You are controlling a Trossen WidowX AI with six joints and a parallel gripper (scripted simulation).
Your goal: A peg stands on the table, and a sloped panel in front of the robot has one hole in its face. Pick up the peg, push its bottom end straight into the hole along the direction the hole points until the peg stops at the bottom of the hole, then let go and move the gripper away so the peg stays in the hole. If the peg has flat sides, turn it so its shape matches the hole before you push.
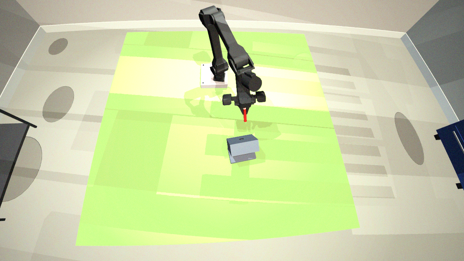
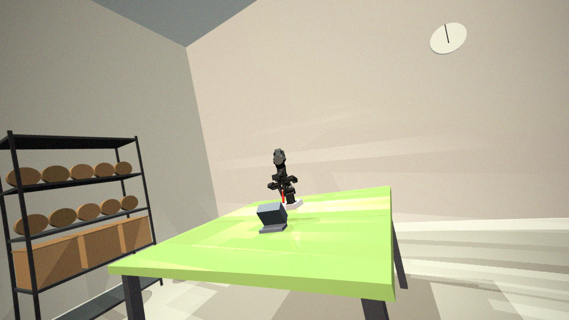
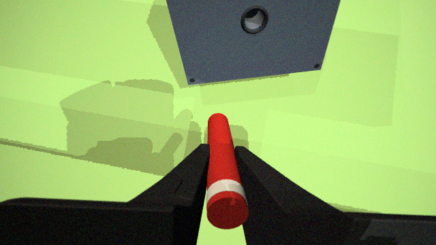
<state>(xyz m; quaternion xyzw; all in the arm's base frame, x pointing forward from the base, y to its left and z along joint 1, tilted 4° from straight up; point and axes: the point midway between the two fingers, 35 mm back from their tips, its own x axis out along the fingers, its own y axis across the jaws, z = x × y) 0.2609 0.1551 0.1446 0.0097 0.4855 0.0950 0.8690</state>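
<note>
The grey sloped panel block is 130 mm ahead of my gripper tip, 70 mm below it and 10 mm to the left of it. Also, from my gripper tip: red peg: 10 mm behind, 10 mm above.
</note>
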